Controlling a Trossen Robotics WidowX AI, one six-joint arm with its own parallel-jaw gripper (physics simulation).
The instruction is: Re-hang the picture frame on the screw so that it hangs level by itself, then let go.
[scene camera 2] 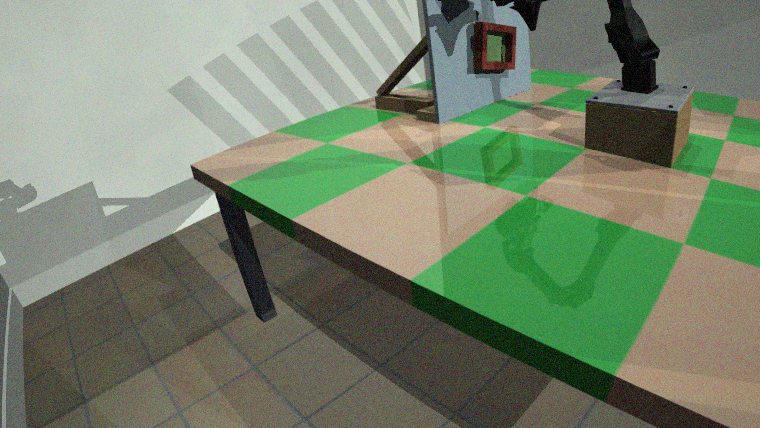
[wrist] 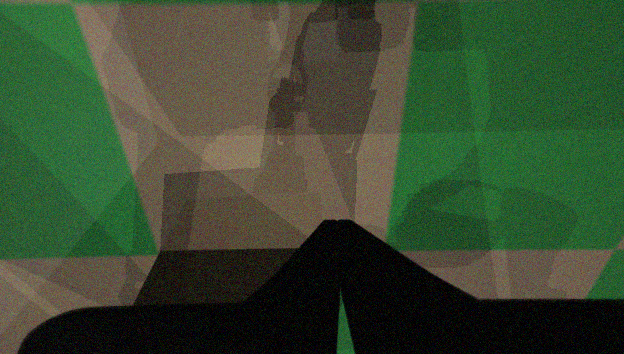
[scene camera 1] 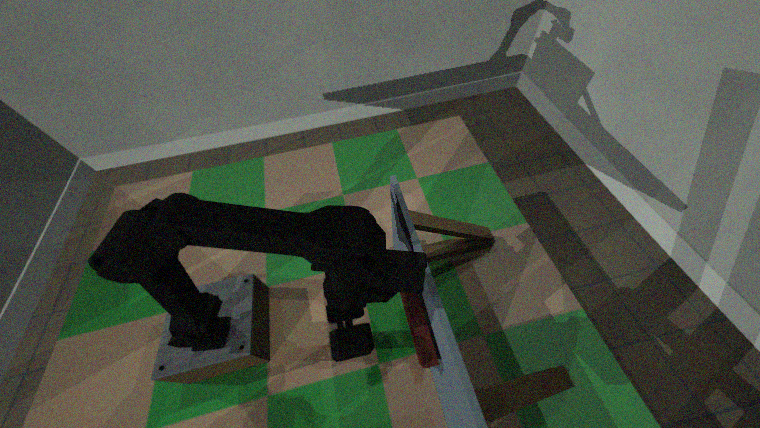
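Note:
The red picture frame is against the pale blue upright board. In scene camera 2 it looks upright and close to level, with a green centre. The screw does not show. My gripper is shut and empty, pointing down. In scene camera 2 its tips are in front of the board, to the right of the frame and near its upper part, with a gap between them. In scene camera 1 the arm hides the fingertips and part of the board. The frame does not show in the wrist view.
Wooden struts brace the board from behind, with another wooden foot nearer the camera. My arm's base block stands in front of the board on the green and tan chequered table.

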